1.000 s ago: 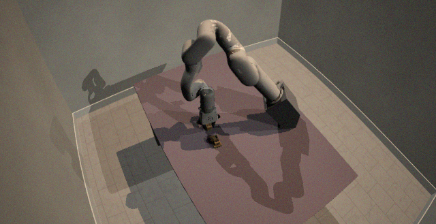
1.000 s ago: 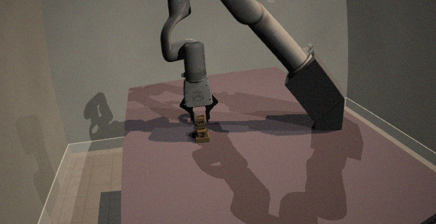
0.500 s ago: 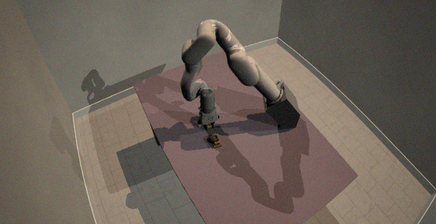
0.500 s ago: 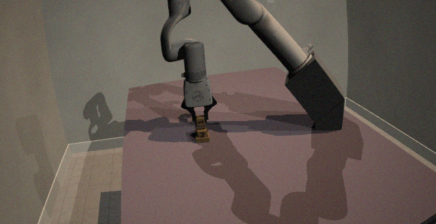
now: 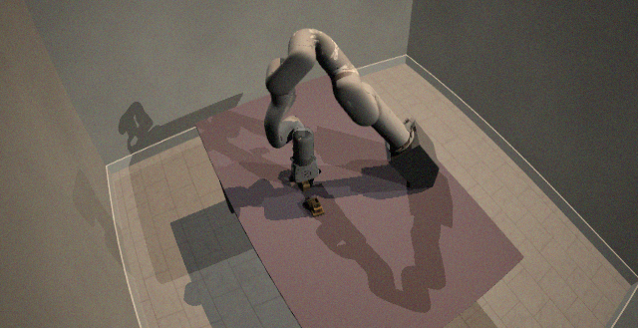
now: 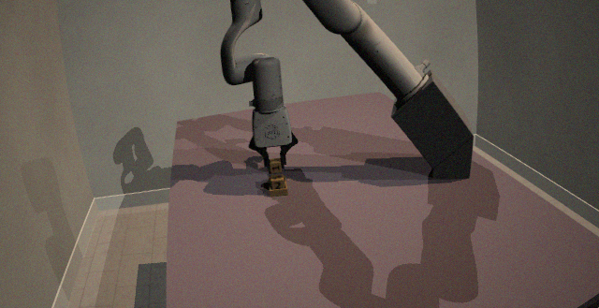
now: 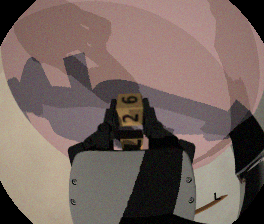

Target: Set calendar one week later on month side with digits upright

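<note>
The yellow digit cube is 120 mm to the left of my hand and 40 mm ahead of it. The rest, counted from my hand: tray 100 mm to the left, 30 mm ahead, 20 mm below.
</note>
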